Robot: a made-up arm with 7 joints. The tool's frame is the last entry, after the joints. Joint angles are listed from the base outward. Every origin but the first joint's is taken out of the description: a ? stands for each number. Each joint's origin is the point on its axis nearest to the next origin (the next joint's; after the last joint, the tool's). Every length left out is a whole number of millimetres.
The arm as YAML. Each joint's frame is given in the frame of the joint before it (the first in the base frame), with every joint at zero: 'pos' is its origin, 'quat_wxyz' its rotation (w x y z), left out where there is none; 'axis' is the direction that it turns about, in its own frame. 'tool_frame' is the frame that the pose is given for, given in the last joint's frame.
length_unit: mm
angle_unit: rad
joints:
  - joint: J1
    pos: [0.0, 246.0, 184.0]
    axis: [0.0, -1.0, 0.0]
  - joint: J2
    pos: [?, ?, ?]
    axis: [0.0, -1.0, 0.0]
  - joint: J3
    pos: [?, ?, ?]
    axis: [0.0, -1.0, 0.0]
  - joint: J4
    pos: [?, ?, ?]
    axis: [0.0, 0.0, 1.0]
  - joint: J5
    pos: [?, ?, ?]
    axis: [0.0, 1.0, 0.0]
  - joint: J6
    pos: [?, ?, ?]
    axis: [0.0, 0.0, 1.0]
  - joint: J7
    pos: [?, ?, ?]
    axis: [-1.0, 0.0, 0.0]
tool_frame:
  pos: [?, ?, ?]
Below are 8 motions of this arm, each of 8 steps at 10 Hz.
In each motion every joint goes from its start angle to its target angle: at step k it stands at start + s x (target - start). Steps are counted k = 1, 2, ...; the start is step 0. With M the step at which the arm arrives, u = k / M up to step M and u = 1 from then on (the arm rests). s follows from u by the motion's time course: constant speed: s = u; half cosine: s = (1 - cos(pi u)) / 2; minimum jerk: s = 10 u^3 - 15 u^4 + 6 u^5.
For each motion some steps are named. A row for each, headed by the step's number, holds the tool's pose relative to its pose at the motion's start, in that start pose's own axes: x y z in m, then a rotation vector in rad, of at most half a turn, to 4 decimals.
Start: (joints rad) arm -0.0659 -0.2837 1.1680 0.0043 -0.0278 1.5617 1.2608
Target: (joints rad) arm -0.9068 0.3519 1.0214 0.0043 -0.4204 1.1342 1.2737
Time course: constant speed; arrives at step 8
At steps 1, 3, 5, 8:
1: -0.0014 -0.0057 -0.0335 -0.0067 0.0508 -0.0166
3: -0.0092 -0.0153 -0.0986 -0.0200 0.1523 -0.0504
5: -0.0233 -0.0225 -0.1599 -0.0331 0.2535 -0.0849
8: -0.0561 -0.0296 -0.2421 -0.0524 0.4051 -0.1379

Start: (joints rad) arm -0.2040 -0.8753 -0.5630 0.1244 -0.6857 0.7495 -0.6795
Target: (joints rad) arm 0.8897 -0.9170 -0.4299 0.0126 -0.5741 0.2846 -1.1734
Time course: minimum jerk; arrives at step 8
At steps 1, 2, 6, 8:
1: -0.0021 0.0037 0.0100 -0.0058 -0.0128 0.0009
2: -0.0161 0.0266 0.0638 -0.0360 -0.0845 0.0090
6: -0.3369 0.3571 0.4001 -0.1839 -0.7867 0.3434
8: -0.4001 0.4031 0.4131 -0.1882 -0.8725 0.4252

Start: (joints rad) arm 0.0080 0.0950 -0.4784 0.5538 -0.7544 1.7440 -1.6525
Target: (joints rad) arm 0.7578 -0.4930 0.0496 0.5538 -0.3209 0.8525 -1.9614
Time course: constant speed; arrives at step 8
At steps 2, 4, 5, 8:
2: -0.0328 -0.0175 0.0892 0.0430 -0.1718 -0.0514
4: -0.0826 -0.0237 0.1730 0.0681 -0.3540 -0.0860
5: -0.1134 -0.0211 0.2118 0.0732 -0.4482 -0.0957
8: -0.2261 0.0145 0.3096 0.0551 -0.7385 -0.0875

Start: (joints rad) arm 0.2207 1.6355 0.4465 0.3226 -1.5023 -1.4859 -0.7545
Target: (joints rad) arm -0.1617 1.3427 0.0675 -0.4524 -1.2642 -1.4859 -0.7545
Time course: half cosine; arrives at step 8
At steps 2, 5, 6, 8:
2: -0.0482 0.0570 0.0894 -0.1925 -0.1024 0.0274
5: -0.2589 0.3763 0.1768 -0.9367 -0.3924 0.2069
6: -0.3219 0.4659 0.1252 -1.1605 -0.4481 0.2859
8: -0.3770 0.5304 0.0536 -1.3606 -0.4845 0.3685

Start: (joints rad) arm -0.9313 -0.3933 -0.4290 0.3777 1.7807 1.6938 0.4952
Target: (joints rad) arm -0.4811 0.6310 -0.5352 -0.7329 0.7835 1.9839 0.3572
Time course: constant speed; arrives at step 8
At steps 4, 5, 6, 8:
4: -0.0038 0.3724 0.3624 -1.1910 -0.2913 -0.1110
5: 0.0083 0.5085 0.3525 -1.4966 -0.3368 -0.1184
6: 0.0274 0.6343 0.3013 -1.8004 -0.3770 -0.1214
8: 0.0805 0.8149 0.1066 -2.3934 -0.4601 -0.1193

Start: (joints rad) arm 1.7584 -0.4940 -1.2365 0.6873 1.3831 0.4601 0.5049
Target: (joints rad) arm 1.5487 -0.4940 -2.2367 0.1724 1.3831 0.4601 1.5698
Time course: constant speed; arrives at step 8
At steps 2, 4, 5, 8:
2: 0.0783 0.1887 -0.0780 -0.0141 0.0312 0.2089
4: 0.0987 0.3970 -0.1338 -0.0228 0.0452 0.4154
5: 0.0870 0.5030 -0.1516 -0.0254 0.0463 0.5182
8: -0.0301 0.8010 -0.1588 -0.0268 0.0252 0.8270

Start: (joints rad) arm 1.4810 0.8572 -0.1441 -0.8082 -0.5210 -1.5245 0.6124
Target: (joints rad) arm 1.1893 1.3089 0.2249 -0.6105 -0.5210 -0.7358 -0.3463
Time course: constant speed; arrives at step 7
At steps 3, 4, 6, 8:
3: 0.0550 0.1734 -0.0225 0.6051 -0.0027 0.3646
4: 0.0610 0.2350 -0.0190 0.8155 0.0127 0.4841
6: 0.0527 0.3543 0.0129 1.2397 0.0625 0.7249
8: 0.0384 0.4074 0.0427 1.4499 0.0956 0.8487

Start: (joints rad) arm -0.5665 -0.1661 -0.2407 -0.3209 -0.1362 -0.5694 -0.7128
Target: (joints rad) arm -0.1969 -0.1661 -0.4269 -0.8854 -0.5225 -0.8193 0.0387
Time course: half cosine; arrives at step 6
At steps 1, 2, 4, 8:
1: -0.0238 -0.0070 0.0411 -0.0312 -0.0597 -0.0218
2: -0.1020 -0.0270 0.1437 -0.1156 -0.2160 -0.0972
4: -0.3886 -0.0733 0.3360 -0.3285 -0.5780 -0.4109
8: -0.5529 -0.0841 0.3785 -0.4170 -0.7133 -0.6194

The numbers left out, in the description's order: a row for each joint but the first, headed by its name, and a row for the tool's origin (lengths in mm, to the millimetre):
J2: -35.0 0.0 88.0
J3: 82.0 0.0 -42.0
J4: 212.0 0.0 -37.0
J5: -202.0 -124.0 0.0
J6: 119.0 0.0 75.0
J7: 574.0 -90.0 0.0
tool: 0.0 -104.0 116.0

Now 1 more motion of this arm.
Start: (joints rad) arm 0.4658 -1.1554 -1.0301 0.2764 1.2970 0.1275 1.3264
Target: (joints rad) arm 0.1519 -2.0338 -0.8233 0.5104 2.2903 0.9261 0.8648
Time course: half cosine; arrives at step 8
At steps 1, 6, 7, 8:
1: 0.0179 0.0542 0.0079 0.0221 -0.0228 0.0823
6: -0.4836 0.9081 0.2039 0.7996 -0.0519 1.8521
7: -0.6105 0.9165 0.2259 0.9232 0.0359 2.0759
8: -0.6536 0.9130 0.2329 0.9662 0.0737 2.1527

